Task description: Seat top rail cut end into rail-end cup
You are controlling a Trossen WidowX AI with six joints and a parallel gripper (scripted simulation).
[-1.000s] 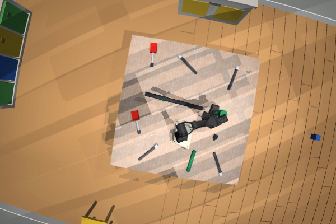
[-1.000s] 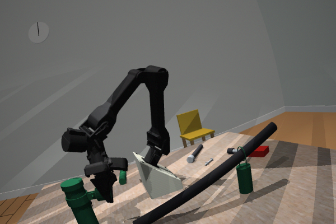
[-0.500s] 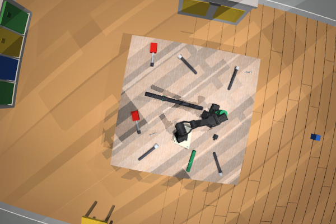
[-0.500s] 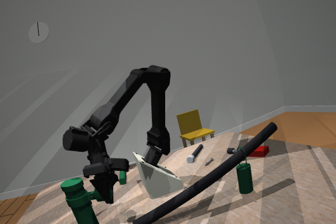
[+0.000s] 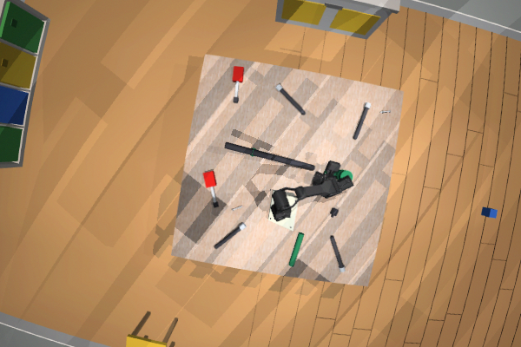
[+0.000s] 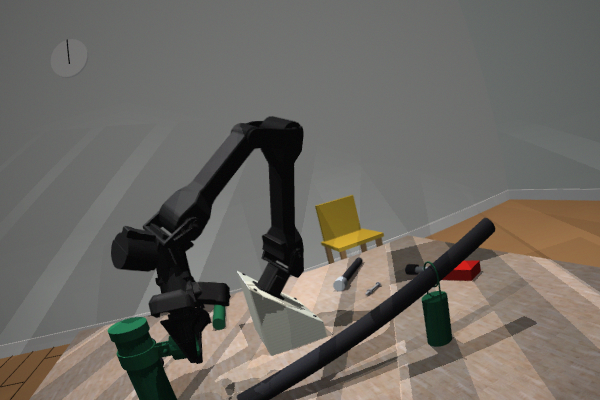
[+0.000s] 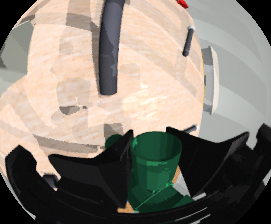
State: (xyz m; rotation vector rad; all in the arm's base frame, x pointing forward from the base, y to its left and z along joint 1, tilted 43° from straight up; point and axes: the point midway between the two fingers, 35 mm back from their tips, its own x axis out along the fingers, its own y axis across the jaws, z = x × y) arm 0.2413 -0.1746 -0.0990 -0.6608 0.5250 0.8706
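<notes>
Right now my gripper tip is 3 cm below the green rail-end cup, 2 cm to the left of it and 2 cm past it. Round my gripper tip: green tube (52 cm behind, 11 cm below, 9 cm to the left); then short post (42 cm to the left, 5 cm ahead, 2 cm below).
</notes>
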